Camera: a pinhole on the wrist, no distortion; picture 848 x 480 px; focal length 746.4 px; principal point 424.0 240.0 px. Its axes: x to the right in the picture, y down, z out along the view. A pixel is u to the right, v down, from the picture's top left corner.
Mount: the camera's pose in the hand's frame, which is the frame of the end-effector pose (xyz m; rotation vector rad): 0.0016 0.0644 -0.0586 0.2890 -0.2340 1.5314
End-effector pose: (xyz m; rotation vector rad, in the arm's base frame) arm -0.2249 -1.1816 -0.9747 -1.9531 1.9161 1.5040
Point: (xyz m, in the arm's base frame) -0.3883 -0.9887 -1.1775
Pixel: 477.5 241.2
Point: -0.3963 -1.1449 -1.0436
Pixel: 764.1 86.9
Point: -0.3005 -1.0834 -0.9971
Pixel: 488.8 458.0
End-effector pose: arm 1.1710 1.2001 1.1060 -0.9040 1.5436 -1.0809
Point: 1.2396 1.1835 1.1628
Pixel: 50.4 340.0
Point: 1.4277 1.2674 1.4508
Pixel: outside the picture
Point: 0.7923 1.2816 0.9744
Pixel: behind the camera
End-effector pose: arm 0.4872 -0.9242 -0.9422 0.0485 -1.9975 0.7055
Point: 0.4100 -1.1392 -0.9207
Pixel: 43.2 246.4
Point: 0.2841 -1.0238 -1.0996
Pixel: 653.5 389.1
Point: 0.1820 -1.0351 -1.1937
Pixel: 790.1 415.6
